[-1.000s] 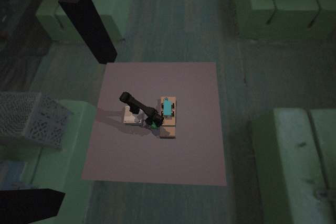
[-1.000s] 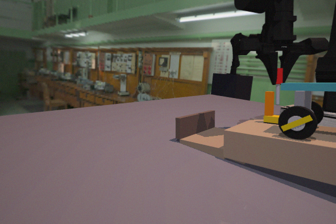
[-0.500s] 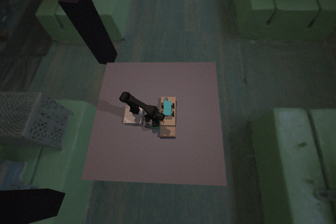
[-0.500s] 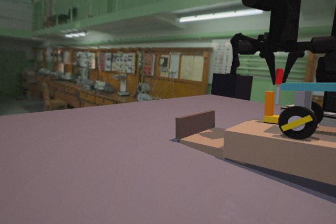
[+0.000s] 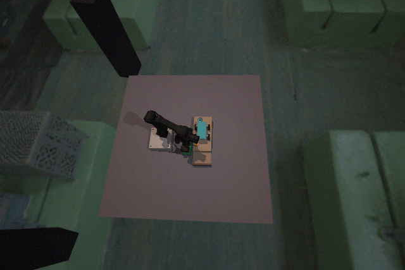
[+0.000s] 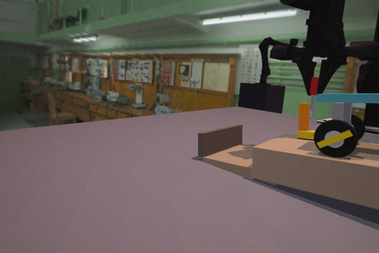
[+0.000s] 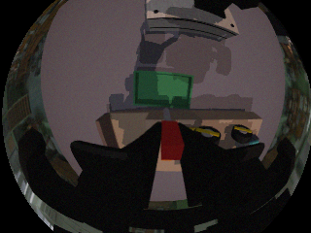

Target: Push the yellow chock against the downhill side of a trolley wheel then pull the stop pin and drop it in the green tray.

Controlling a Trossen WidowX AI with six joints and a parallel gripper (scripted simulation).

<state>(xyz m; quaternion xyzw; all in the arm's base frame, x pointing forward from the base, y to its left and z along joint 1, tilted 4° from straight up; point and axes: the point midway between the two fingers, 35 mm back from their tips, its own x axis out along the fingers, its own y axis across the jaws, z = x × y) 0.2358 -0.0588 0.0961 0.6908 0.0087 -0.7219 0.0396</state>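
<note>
My gripper tip is now 6 cm above the yellow chock, 5 cm short of it and 3 cm to the right of it. Round my gripper tip: trolley (13 cm to the left, 8 cm ahead, 3 cm below); then red-headed stop pin (right at my gripper tip); then tan ramp (13 cm to the left, 9 cm below, 8 cm ahead).
</note>
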